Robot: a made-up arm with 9 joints. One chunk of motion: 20 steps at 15 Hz.
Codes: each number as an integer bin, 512 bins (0 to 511) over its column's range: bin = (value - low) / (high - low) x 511, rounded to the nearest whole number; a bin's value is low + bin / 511 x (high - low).
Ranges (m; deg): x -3.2..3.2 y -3.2..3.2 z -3.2..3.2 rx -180..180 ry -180..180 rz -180..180
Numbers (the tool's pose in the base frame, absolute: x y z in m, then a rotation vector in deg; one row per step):
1: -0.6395 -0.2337 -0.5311 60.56 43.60 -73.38
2: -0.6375 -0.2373 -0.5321 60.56 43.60 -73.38
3: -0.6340 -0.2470 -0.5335 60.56 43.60 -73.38
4: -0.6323 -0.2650 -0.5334 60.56 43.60 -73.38
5: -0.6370 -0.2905 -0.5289 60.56 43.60 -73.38
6: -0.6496 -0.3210 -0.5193 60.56 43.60 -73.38
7: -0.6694 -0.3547 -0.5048 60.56 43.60 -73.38
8: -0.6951 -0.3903 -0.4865 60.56 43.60 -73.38
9: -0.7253 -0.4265 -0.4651 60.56 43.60 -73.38
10: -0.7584 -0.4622 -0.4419 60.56 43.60 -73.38
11: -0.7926 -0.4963 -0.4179 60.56 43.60 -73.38
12: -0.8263 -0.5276 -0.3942 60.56 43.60 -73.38
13: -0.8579 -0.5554 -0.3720 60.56 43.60 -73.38
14: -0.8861 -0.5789 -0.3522 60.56 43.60 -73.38
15: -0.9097 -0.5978 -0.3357 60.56 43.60 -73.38
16: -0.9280 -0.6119 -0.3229 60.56 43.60 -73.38
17: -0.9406 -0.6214 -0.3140 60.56 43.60 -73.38
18: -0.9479 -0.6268 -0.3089 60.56 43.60 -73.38
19: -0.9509 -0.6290 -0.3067 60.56 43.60 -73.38
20: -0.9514 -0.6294 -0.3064 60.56 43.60 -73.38
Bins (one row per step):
1: 204 237 213 341 317 151
2: 205 237 213 341 317 151
3: 205 236 213 341 317 151
4: 205 234 213 341 317 151
5: 205 232 213 341 317 151
6: 204 230 214 341 317 151
7: 202 227 215 341 317 151
8: 200 224 217 341 317 151
9: 198 221 218 341 317 151
10: 195 219 220 341 317 151
11: 192 216 222 341 317 151
12: 190 213 224 341 317 151
13: 187 211 226 341 317 151
14: 185 209 227 341 317 151
15: 183 208 229 341 317 151
16: 181 207 230 341 317 151
17: 180 206 230 341 317 151
18: 180 205 231 341 317 151
19: 180 205 231 341 317 151
20: 180 205 231 341 317 151

